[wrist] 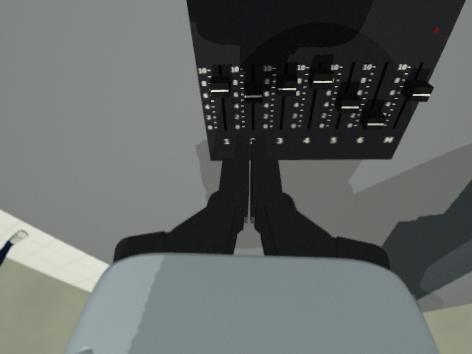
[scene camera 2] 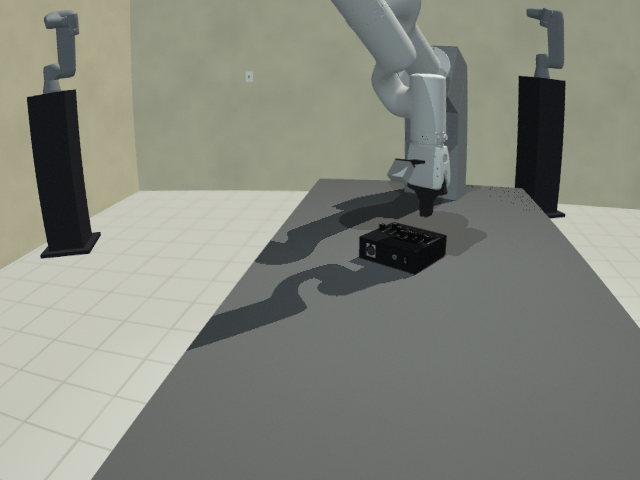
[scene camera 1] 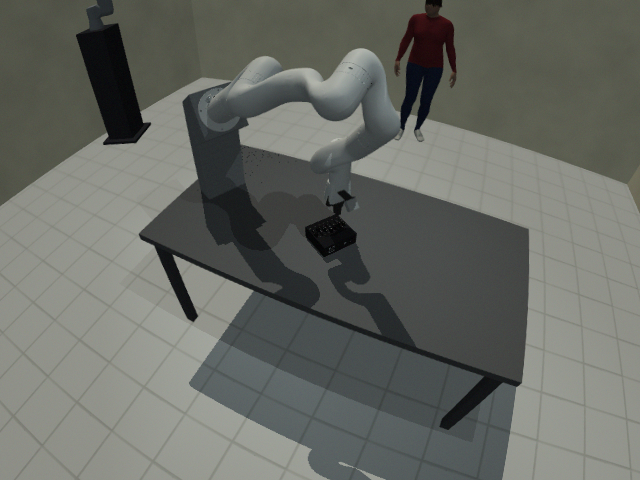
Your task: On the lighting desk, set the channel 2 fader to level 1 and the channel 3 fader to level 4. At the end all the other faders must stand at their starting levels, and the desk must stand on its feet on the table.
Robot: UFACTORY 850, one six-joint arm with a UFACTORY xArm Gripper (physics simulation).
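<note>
The black lighting desk (scene camera 1: pixel 330 246) (scene camera 2: pixel 382 260) (wrist: pixel 320 151) stands flat on the table. In the wrist view the channel 2 fader (wrist: pixel 253 94) has its white line near level 6 and the channel 3 fader (wrist: pixel 287 86) near 7. The channel 1 fader (wrist: pixel 220 87) is near 7, channel 4 fader (wrist: pixel 322 77) is high, channel 5 fader (wrist: pixel 349 103) is lower, channel 6 fader (wrist: pixel 375 119) is near the bottom, and the master fader (wrist: pixel 421 91) is in the upper half. My gripper (scene camera 1: pixel 337 212) (scene camera 2: pixel 425 214) (wrist: pixel 249 156) is shut and empty, its tips over the channel 2 label, apart from the caps.
The dark grey table (scene camera 1: pixel 454 268) (scene camera 2: pixel 361 387) carries the desk and the arm's grey base (scene camera 1: pixel 217 165) (scene camera 2: pixel 457 129). A person (scene camera 1: pixel 431 46) stands on the floor beyond the table. Black pedestals (scene camera 2: pixel 59 170) (scene camera 2: pixel 540 144) with small arms stand apart from the table.
</note>
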